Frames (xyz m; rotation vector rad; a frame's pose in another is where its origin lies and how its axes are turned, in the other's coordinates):
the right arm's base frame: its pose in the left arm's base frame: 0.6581 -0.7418 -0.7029 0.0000 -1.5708 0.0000
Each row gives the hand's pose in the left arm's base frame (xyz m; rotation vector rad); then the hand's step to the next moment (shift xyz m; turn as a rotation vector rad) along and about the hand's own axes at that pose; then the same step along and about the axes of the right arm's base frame.
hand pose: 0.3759 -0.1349 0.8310 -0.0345 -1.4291 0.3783
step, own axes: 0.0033 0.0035 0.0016 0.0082 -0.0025 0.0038
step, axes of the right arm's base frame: 0.0025 0.0039 0.0021 0.0090 -0.0009 0.0023
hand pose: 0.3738 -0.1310 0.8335 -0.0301 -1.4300 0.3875
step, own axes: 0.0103 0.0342 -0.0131 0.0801 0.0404 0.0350
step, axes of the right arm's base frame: -0.0007 0.0377 -0.0053 0.0718 0.0528 0.0365
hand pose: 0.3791 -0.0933 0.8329 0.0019 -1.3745 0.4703
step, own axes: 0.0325 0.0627 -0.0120 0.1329 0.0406 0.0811
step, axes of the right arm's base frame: 0.0112 0.0706 0.0051 0.1311 0.0574 0.0736
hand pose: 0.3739 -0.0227 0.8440 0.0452 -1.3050 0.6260
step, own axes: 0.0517 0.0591 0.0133 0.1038 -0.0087 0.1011
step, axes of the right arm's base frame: 0.0323 0.0653 0.0322 0.1257 -0.0030 0.0725
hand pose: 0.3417 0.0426 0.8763 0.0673 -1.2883 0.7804
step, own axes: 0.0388 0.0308 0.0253 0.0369 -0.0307 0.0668
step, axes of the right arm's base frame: 0.0305 0.0301 0.0355 0.0646 -0.0359 0.0362
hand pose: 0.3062 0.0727 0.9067 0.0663 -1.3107 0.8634
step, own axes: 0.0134 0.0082 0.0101 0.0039 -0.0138 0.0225
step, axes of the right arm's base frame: 0.0111 0.0075 0.0130 0.0159 -0.0189 0.0102
